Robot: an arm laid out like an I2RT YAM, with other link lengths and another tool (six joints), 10 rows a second.
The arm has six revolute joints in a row. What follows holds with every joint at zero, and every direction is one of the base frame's. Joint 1 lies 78.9 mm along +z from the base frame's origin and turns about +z. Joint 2 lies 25.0 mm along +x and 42.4 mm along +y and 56.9 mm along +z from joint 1 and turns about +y. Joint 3 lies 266.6 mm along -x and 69.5 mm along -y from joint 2 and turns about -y. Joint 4 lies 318.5 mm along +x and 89.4 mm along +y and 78.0 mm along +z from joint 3 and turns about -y. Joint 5 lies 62.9 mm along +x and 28.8 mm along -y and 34.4 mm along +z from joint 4 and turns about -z. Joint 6 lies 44.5 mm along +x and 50.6 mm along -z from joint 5 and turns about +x. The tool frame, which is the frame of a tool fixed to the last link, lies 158.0 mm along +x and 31.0 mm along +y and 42.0 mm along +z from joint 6; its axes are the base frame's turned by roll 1.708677, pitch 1.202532 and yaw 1.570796 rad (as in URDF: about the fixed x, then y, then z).
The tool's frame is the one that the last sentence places.
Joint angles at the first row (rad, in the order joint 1, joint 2, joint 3, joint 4, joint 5, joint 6):
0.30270 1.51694 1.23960 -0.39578 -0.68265 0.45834
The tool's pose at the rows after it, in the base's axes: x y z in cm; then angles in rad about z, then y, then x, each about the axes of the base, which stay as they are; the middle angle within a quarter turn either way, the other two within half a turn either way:
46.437, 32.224, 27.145, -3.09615, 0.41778, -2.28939
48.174, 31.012, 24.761, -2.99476, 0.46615, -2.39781
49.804, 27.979, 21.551, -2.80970, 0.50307, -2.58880
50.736, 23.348, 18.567, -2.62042, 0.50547, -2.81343
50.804, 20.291, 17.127, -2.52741, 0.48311, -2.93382
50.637, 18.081, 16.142, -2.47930, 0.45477, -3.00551
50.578, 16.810, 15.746, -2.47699, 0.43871, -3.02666
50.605, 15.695, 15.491, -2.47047, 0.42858, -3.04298
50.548, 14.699, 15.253, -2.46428, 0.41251, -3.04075
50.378, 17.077, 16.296, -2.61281, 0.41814, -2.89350
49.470, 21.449, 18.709, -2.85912, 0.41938, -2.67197
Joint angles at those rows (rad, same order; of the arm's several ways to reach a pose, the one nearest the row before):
0.31566 1.55126 1.23961 -0.35307 -0.65023 0.48923
0.32102 1.57682 1.23961 -0.36108 -0.53692 0.51977
0.31606 1.59363 1.23963 -0.42250 -0.37556 0.56669
0.28974 1.60123 1.23959 -0.51403 -0.21305 0.58730
0.26378 1.60201 1.23962 -0.57584 -0.13562 0.58651
0.23823 1.60315 1.23961 -0.62276 -0.09633 0.57355
0.21190 1.60314 1.23958 -0.64601 -0.09709 0.54264
0.18902 1.60314 1.23958 -0.66127 -0.09709 0.52129
0.16194 1.60317 1.23961 -0.67845 -0.11540 0.50526
0.14285 1.60316 1.23961 -0.65328 -0.26380 0.41560
0.14553 1.60313 1.23957 -0.60023 -0.46788 0.29317

